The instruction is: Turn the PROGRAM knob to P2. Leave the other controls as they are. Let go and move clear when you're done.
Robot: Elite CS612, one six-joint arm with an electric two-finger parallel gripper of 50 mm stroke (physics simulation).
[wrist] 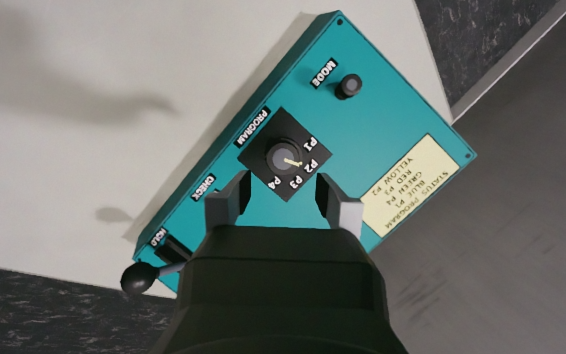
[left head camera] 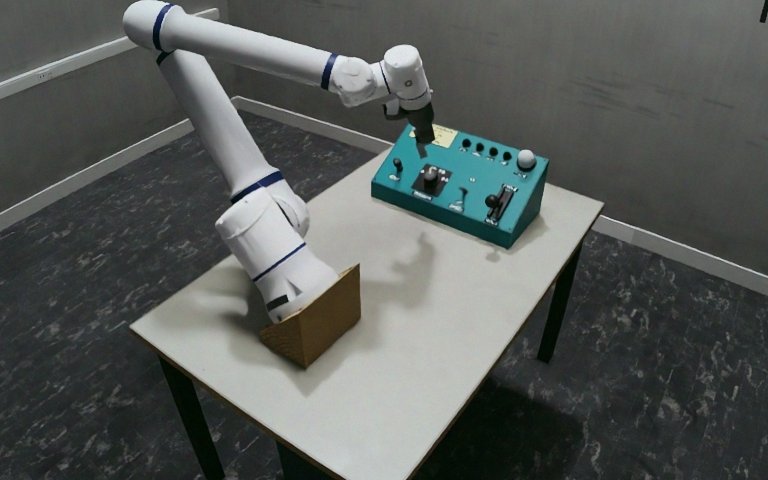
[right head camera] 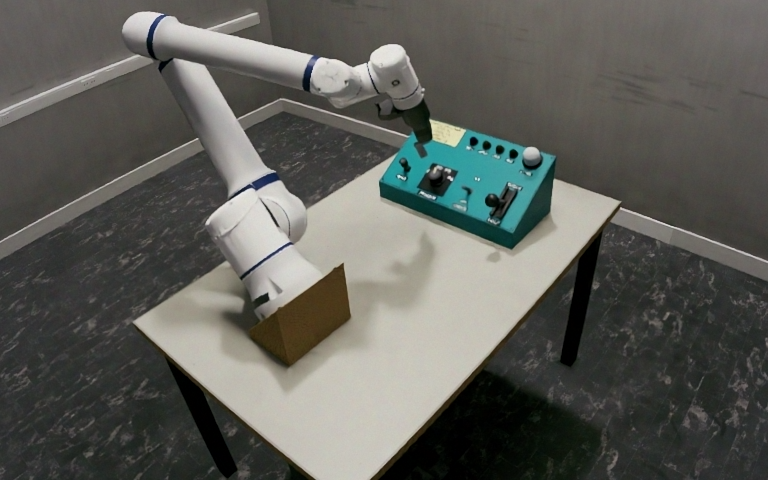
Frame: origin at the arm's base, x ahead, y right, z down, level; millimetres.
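Seen in the pictures: gripper, fingertip midpoint: (wrist: 283,184) (left head camera: 422,150) (right head camera: 423,149); arm's base at its link origin: (left head camera: 306,299) (right head camera: 292,298).
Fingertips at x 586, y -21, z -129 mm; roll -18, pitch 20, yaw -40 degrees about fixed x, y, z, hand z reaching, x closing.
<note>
Pixels of each thing's top centre, then the offset from my fingertips to it. "pt": a spot on its surface instead.
- PROGRAM knob at its top centre: (wrist: 284,161) (right head camera: 434,171) (left head camera: 429,172) dy +2, dx +51, dz +99 mm
- P2 label at a spot on its surface: (wrist: 310,166) pt dy -11, dx +100, dz +114 mm
- MODE knob at its top centre: (wrist: 360,94) (right head camera: 405,157) (left head camera: 399,157) dy -117, dx +65, dz +90 mm
- black ball at its top centre: (wrist: 135,291) (right head camera: 492,194) (left head camera: 492,195) dy +239, dx -16, dz +67 mm
- CHECK switch at a spot on its surface: (right head camera: 466,191) (left head camera: 462,192) pt dy +114, dx +55, dz +136 mm
- white dome at a spot on its surface: (right head camera: 531,156) (left head camera: 527,158) pt dy +269, dx +164, dz +21 mm
- yellow note at a spot on its surface: (wrist: 410,185) pt dy -84, dx +216, dz +52 mm
The PROGRAM knob (left head camera: 431,177) (right head camera: 436,175) (wrist: 283,158) is a dark round knob with a grey top on a black square plate (wrist: 260,159) marked P1 to P4. In the wrist view its pale pointer line points at the P2 label (wrist: 310,166). My gripper (left head camera: 421,151) (right head camera: 420,150) (wrist: 283,184) is open and empty. It hangs above the teal panel (left head camera: 441,213) (right head camera: 447,216) (wrist: 295,89), apart from the knob.
The MODE knob (left head camera: 397,164) (right head camera: 403,164) (wrist: 349,86), a HOLD lever with a black ball (left head camera: 491,200) (right head camera: 492,200) (wrist: 138,278), a CHECK switch (left head camera: 463,192) (right head camera: 466,191), a white dome (left head camera: 526,159) (right head camera: 531,156) and a yellow note (left head camera: 445,136) (right head camera: 450,134) (wrist: 410,185) are on the panel.
</note>
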